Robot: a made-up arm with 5 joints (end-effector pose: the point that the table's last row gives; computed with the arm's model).
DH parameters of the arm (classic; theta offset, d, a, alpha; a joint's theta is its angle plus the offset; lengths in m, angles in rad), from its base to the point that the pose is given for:
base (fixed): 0 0.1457 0 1.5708
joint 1: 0 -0.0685 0.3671 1.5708
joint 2: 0 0.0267 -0.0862 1.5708
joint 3: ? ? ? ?
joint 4: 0 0.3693 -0.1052 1.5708
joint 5: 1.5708 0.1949 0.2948 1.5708
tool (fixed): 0 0.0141 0 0
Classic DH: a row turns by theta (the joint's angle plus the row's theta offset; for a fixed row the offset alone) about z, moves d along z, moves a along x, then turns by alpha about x.
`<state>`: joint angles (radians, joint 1 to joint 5).
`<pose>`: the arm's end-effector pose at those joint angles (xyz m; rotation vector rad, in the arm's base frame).
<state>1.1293 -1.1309 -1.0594 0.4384 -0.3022</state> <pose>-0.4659 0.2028 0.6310 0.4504 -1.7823 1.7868</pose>
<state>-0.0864 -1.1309 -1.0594 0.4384 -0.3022</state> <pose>0.2931 0.2028 0.7512 1.1979 -0.8856 1.0422</pose>
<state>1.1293 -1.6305 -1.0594 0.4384 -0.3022</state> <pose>-0.4867 0.1254 0.5869 0.4642 -1.3077 2.2579</pose>
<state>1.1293 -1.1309 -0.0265 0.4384 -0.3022</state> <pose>0.0310 0.6443 0.6260 -0.0820 -1.0288 1.2470</pose>
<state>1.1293 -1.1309 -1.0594 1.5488 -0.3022</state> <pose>-0.4697 0.0392 0.7553 1.0581 -0.5511 2.3224</pose>
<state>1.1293 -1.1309 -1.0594 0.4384 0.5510</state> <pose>-0.3602 0.4126 0.5639 -0.2932 -1.1642 1.6147</pose>
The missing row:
joint 3: -1.5708 -0.0057 0.1077 -1.5708
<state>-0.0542 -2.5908 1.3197 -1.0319 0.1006</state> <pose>0.3667 0.0561 -0.5753 1.8961 0.7078 -2.1727</pose>
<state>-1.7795 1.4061 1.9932 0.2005 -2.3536</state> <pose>-0.3693 0.0275 -0.3309 -1.5395 1.1447 -0.7570</pose>
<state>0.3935 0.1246 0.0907 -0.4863 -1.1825</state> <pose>0.6913 0.2649 0.5407 -0.5253 -1.4232 0.1005</pose>
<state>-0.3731 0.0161 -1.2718 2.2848 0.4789</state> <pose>0.3327 0.1125 0.7690 1.7614 -0.2267 1.4470</pose>
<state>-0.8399 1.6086 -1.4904 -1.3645 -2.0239</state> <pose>0.5146 0.0780 -0.1346 -2.4214 -0.2272 1.8088</pose>
